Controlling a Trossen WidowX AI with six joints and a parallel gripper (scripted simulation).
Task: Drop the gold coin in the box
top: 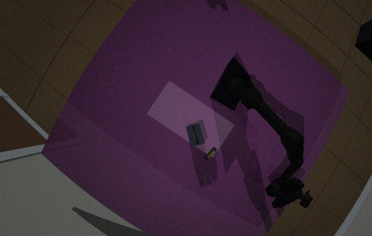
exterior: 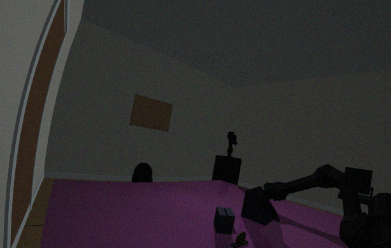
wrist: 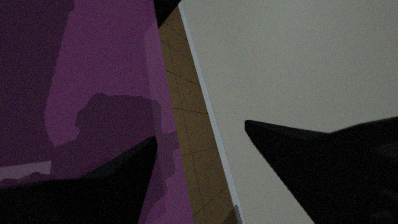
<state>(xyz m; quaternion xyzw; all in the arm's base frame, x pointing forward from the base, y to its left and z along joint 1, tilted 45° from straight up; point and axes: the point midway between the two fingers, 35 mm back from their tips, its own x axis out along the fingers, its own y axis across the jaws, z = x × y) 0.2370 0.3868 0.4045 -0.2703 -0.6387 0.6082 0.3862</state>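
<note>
Right now the gold coin is 49 cm to the right of my gripper tip, 9 cm ahead of it and 6 cm below it.
</note>
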